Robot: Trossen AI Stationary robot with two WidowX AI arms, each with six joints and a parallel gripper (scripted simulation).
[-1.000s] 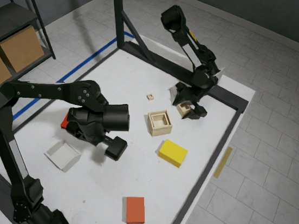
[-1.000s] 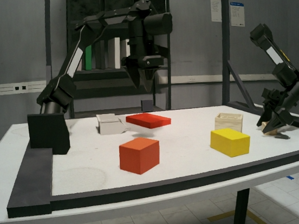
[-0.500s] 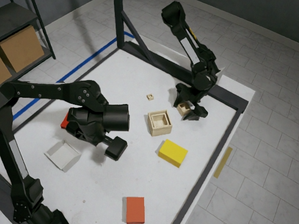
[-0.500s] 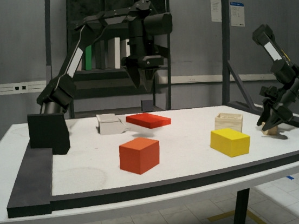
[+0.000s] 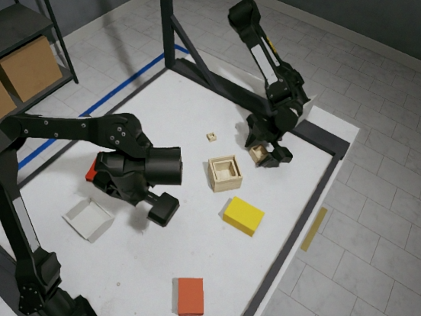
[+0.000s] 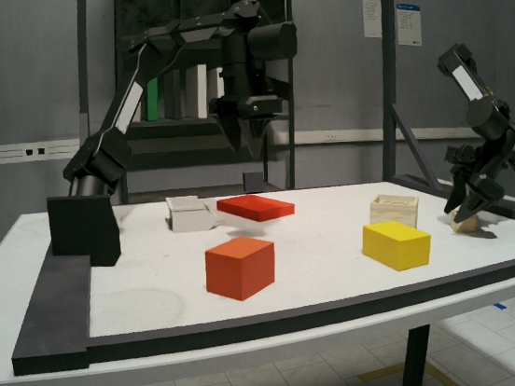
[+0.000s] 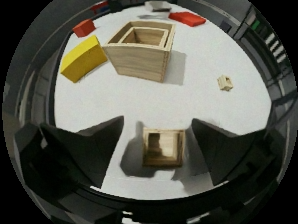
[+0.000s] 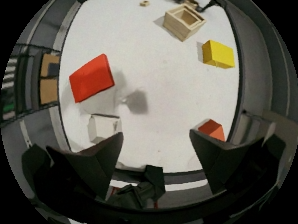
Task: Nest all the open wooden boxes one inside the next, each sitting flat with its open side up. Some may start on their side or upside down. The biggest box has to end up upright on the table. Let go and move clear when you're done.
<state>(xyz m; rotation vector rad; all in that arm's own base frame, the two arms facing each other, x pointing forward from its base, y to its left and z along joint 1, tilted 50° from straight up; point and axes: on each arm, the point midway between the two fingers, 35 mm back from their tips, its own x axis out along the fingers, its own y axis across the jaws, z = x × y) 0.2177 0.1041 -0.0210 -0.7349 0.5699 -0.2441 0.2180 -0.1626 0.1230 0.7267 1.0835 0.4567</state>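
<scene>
Right now my left hand is 1 cm to the right of the small wooden box and 4 cm above it. The rest, counted from my left hand: medium wooden box: 2 cm behind, 13 cm to the right, 3 cm below; then biggest wooden box: 2 cm behind, 13 cm to the right, 4 cm below; then tiny wooden box: 16 cm behind, 4 cm to the right, 5 cm below.
</scene>
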